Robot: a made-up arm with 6 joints. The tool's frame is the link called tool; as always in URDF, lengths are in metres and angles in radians.
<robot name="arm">
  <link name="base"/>
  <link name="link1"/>
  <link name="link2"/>
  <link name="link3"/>
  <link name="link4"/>
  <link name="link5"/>
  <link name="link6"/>
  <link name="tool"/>
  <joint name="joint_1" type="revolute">
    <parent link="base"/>
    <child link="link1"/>
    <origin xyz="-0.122 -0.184 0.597" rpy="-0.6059 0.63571 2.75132"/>
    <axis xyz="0 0 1"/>
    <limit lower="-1.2" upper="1.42" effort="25" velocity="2.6"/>
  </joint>
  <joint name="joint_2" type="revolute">
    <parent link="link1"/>
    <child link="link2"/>
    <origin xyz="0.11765 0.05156 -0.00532" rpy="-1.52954 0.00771 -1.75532"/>
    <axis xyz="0 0 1"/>
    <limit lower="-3.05" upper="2.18" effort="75" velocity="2"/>
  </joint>
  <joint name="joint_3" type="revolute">
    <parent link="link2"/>
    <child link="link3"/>
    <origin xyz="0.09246 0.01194 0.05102" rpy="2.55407 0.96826 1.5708"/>
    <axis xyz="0 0 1"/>
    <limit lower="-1.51" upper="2.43" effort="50" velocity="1.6"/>
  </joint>
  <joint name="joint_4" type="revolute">
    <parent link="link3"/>
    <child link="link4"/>
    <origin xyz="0.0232 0.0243 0.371" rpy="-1.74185 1.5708 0"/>
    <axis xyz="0 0 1"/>
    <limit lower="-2.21" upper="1.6" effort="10" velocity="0.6"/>
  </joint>
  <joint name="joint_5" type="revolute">
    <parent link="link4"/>
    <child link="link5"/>
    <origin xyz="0.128 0.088 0.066" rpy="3.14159 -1.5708 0"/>
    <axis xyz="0 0 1"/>
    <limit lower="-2.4" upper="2.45" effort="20" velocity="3.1"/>
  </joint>
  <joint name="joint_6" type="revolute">
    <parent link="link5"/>
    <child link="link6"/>
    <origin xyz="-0.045 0 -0.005" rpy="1.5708 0 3.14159"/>
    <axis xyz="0 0 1"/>
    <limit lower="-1.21" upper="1.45" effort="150" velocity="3"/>
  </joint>
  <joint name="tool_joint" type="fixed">
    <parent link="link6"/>
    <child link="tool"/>
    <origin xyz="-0.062 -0.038 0.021" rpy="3.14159 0 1.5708"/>
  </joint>
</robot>
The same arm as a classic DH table. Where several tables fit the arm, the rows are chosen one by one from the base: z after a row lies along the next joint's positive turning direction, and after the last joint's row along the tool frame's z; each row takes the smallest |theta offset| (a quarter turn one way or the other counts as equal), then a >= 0, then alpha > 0; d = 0 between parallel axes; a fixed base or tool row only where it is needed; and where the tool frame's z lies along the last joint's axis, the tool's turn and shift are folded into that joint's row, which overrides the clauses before.
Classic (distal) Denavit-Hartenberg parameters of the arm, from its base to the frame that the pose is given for. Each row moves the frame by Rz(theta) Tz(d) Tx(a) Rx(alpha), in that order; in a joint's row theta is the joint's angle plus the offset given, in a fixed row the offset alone. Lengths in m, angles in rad.
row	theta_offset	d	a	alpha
base (fixed)	-1.0988	0.4274	0.1084	0.8481
joint_1	-0.8421	0.2467	0.0723	1.5295
joint_2	0.6875	0.1834	-0.0794	-2.062
joint_3	-1.0355	0.4264	-0.027	1.5708
joint_4	0	0.086	0.088	1.5708
joint_5	-1.5708	0.123	0.045	1.5708
joint_6	0.5498	0	-0.0727	3.1416
tool (fixed)	-1.0209	-0.021	0	0
Joint limits (rad, base to tool): -1.2..1.42 -3.05..2.18 -1.51..2.43 -2.21..1.6 -2.4..2.45 -1.21..1.45

